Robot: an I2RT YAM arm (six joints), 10 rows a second.
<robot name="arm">
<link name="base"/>
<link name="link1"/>
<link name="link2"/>
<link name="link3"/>
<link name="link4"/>
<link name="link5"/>
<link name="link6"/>
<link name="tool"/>
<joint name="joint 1" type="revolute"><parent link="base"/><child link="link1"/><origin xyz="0.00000 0.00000 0.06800"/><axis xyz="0 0 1"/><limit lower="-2.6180" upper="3.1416"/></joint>
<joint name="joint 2" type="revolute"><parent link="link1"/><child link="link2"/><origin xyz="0.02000 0.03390 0.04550" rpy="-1.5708 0.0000 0.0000"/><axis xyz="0 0 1"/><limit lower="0.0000" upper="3.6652"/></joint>
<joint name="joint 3" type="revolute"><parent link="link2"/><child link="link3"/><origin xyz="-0.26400 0.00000 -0.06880" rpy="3.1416 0.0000 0.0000"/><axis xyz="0 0 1"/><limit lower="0.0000" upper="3.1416"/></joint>
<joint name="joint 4" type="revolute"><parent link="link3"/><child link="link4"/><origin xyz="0.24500 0.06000 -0.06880"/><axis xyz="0 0 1"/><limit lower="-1.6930" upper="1.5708"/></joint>
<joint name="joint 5" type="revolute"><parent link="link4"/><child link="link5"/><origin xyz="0.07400 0.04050 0.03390" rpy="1.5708 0.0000 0.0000"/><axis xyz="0 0 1"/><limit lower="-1.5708" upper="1.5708"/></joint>
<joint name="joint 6" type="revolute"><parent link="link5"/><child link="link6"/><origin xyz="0.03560 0.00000 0.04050" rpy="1.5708 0.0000 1.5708"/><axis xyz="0 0 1"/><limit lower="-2.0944" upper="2.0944"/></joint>
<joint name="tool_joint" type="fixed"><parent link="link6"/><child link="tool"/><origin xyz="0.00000 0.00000 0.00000" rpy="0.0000 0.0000 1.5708"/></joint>
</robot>
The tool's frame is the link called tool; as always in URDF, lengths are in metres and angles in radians.
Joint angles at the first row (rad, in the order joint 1, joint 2, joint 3, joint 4, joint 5, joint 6):
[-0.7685, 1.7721, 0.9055, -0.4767, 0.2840, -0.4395]
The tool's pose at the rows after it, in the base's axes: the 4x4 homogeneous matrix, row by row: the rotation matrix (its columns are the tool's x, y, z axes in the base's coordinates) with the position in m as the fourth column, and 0 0 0 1 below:
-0.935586 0.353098 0.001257 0.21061; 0.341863 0.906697 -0.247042 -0.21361; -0.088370 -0.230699 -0.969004 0.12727; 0 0 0 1
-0.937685 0.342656 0.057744 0.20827; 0.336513 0.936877 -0.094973 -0.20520; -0.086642 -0.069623 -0.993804 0.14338; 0 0 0 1
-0.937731 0.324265 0.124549 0.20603; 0.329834 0.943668 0.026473 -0.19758; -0.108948 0.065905 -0.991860 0.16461; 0 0 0 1
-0.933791 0.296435 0.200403 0.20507; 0.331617 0.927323 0.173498 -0.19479; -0.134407 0.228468 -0.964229 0.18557; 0 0 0 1
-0.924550 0.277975 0.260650 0.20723; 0.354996 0.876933 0.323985 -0.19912; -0.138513 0.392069 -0.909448 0.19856; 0 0 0 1
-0.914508 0.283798 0.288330 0.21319; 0.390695 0.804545 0.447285 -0.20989; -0.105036 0.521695 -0.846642 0.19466; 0 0 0 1
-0.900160 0.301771 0.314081 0.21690; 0.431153 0.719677 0.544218 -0.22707; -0.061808 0.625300 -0.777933 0.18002; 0 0 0 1
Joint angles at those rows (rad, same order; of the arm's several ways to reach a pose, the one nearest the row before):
[-0.7716, 1.7602, 0.9403, -0.5741, 0.1771, -0.4266]
[-0.7746, 1.7224, 0.9768, -0.7172, 0.0275, -0.4285]
[-0.7777, 1.6739, 1.0159, -0.8421, -0.1065, -0.4394]
[-0.7930, 1.6560, 1.0819, -0.9791, -0.2677, -0.4652]
[-0.8165, 1.6910, 1.1663, -1.1094, -0.4244, -0.4922]
[-0.8387, 1.7788, 1.2409, -1.1967, -0.5392, -0.5102]
[-0.8752, 1.8921, 1.3083, -1.2584, -0.6309, -0.5394]

